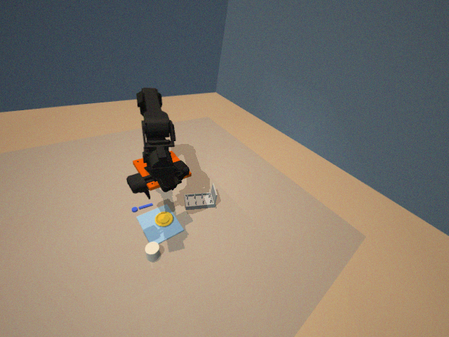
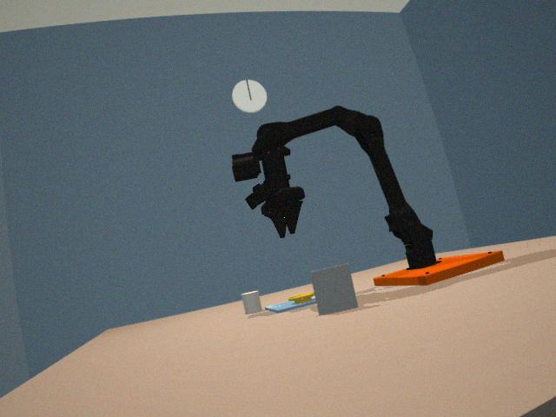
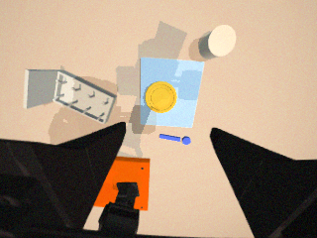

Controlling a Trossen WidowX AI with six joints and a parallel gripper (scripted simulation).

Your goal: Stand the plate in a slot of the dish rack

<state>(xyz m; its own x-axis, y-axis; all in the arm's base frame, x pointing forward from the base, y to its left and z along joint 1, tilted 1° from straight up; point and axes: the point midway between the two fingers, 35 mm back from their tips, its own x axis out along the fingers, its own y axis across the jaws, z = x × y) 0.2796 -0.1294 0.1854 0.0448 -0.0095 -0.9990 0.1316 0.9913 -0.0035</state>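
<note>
Now: gripper tip 10 mm to the right of the yellow plate and 150 mm above it. From my gripper tip the other things lie so: white cup (90 mm ahead, 100 mm to the right, 140 mm below); then light blue mat (10 mm to the right, 160 mm below); then blue spoon (120 mm behind, 30 mm to the right, 160 mm below).
</note>
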